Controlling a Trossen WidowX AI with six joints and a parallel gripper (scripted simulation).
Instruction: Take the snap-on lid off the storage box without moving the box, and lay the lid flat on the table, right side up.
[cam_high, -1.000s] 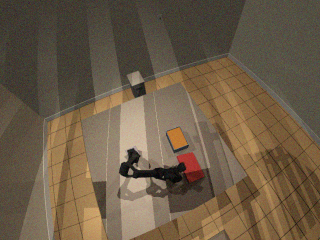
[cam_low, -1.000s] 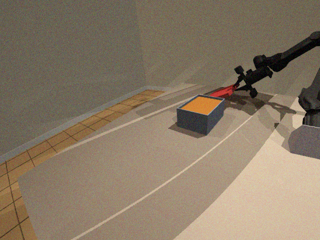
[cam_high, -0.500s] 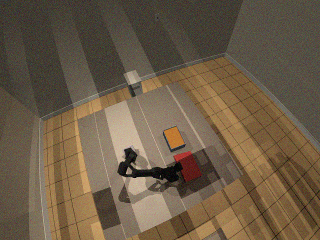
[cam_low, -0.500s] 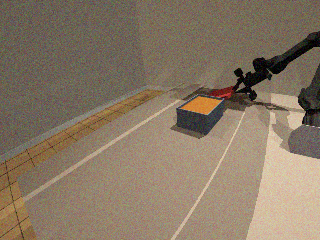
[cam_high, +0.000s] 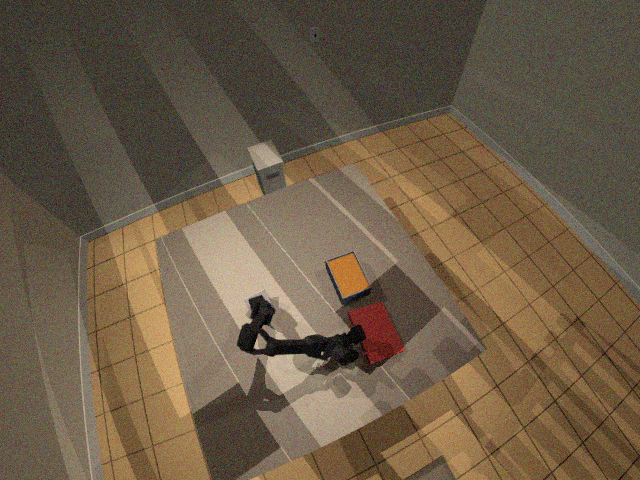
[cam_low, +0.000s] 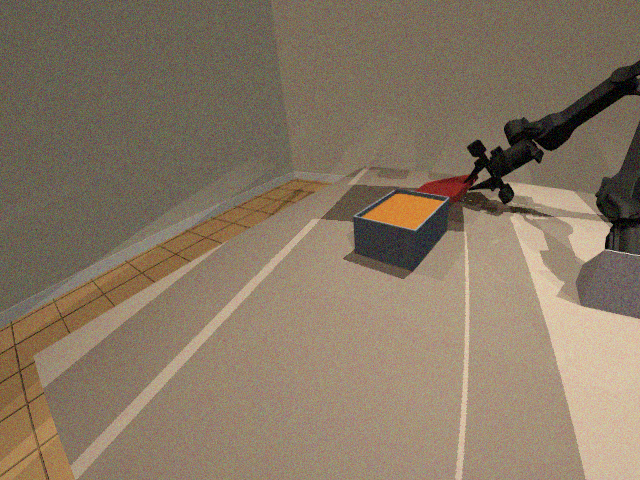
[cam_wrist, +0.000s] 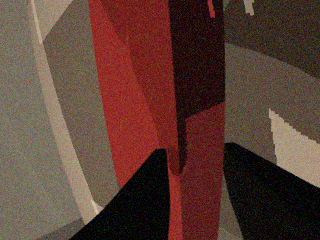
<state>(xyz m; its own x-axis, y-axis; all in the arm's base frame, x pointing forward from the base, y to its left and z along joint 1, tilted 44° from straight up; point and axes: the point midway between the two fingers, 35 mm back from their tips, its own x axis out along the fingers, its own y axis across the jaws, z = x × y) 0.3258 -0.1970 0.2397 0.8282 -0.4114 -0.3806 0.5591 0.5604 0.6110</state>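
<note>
Now: the red lid 80 mm ahead of my gripper tip and 30 mm below it. The rest, counted from my gripper tip: blue-grey box: 80 mm ahead, 280 mm to the left, 20 mm below.
</note>
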